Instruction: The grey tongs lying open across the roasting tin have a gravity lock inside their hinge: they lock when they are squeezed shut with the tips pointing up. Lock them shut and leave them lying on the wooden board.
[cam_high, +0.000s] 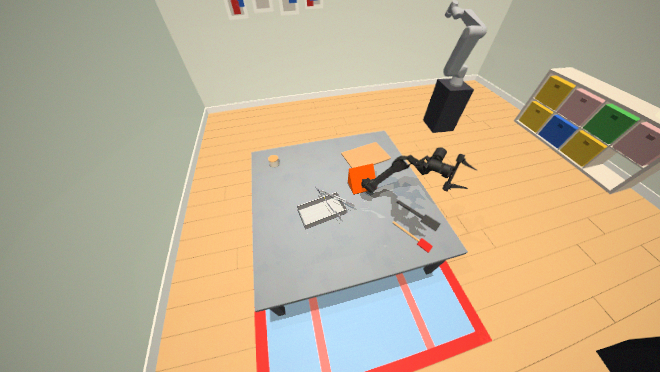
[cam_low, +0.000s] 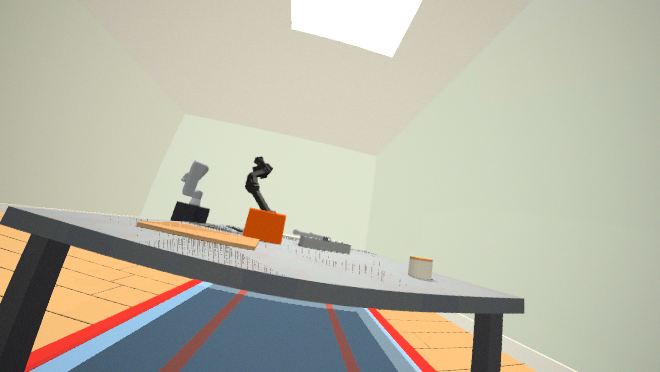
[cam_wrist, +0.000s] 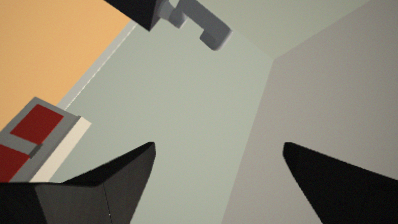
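The yellow slider lies 66 cm ahead of my gripper tip, 35 cm to the right of it and 47 cm below it. The rest, counted from my gripper tip: roasting tin 69 cm ahead, 28 cm to the right, 51 cm below; red-tipped spatula 12 cm ahead, 2 cm to the left, 53 cm below; black spatula 2 cm ahead, 14 cm to the right, 53 cm below.
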